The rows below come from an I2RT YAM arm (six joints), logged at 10 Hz.
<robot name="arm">
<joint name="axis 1" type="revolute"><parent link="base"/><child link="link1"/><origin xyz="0 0 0.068"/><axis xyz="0 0 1"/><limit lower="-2.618" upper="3.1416"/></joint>
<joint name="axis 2" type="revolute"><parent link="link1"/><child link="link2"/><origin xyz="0.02 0.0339 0.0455"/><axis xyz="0 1 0"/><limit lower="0" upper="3.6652"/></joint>
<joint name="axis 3" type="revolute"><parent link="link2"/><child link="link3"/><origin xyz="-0.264 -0.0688 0"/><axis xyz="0 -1 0"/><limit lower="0" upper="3.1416"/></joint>
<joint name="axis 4" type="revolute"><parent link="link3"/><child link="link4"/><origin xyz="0.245 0.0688 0.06"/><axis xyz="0 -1 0"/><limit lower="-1.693" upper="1.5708"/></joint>
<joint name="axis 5" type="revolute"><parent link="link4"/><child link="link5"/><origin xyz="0.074 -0.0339 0.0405"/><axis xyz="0 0 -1"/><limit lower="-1.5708" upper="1.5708"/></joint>
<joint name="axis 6" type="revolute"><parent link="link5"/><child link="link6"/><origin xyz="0.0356 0 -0.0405"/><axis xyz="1 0 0"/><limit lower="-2.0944" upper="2.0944"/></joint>
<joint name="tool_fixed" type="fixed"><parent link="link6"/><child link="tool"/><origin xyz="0 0 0" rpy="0 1.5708 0"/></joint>
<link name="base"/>
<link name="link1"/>
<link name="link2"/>
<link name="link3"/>
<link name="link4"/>
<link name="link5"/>
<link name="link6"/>
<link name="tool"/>
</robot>
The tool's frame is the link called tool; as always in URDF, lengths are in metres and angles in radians.
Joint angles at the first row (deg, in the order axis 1, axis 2, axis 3, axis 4, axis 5, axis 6):
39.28, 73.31, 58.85, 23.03, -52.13, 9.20
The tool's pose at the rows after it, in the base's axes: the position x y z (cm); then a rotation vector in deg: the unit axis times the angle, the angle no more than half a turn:
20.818, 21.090, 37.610, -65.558, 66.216, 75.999
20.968, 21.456, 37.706, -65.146, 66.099, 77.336
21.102, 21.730, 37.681, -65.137, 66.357, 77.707
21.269, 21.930, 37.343, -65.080, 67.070, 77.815
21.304, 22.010, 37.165, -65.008, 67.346, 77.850
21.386, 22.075, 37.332, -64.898, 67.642, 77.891
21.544, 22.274, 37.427, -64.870, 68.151, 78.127
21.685, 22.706, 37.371, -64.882, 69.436, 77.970
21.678, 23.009, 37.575, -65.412, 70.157, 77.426
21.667, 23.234, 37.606, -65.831, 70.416, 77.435
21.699, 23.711, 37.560, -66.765, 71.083, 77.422
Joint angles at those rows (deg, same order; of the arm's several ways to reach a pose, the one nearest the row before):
39.93, 74.22, 58.96, 24.37, -52.16, 10.23
40.27, 75.14, 59.46, 25.81, -52.29, 11.88
40.51, 75.78, 59.92, 25.86, -52.22, 12.15
40.61, 76.34, 59.81, 25.87, -52.03, 12.13
40.69, 76.51, 59.62, 26.02, -51.88, 12.14
40.69, 76.70, 60.21, 25.42, -51.78, 12.22
40.78, 77.23, 60.98, 24.77, -51.72, 12.35
41.26, 77.98, 61.98, 23.07, -50.97, 11.84
41.72, 78.32, 63.25, 20.69, -50.45, 10.66
42.05, 78.63, 63.81, 19.81, -50.38, 10.23
42.65, 79.40, 64.89, 18.01, -50.28, 9.26

